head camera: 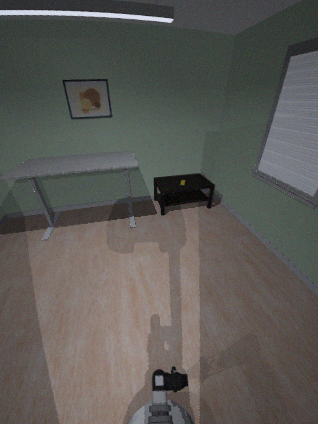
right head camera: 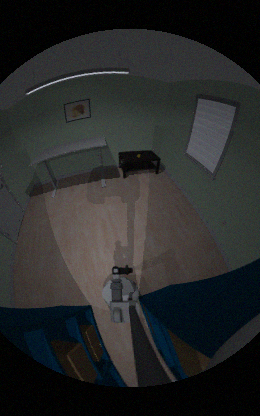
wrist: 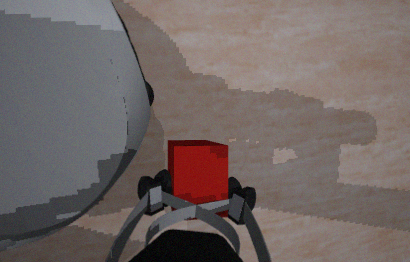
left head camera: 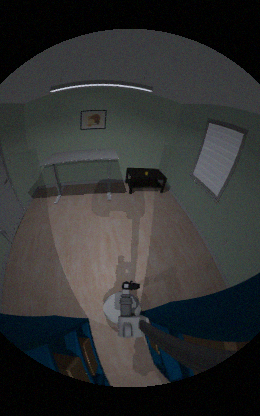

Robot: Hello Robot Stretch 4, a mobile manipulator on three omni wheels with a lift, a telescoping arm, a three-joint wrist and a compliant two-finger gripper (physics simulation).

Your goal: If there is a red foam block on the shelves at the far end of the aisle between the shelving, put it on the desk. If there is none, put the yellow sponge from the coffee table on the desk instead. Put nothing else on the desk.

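Labels:
You'd find a red foam block in the wrist view (199, 168). And there's a black coffee table, where (right head camera: 130, 162) and (head camera: 171, 193) are the same spot.

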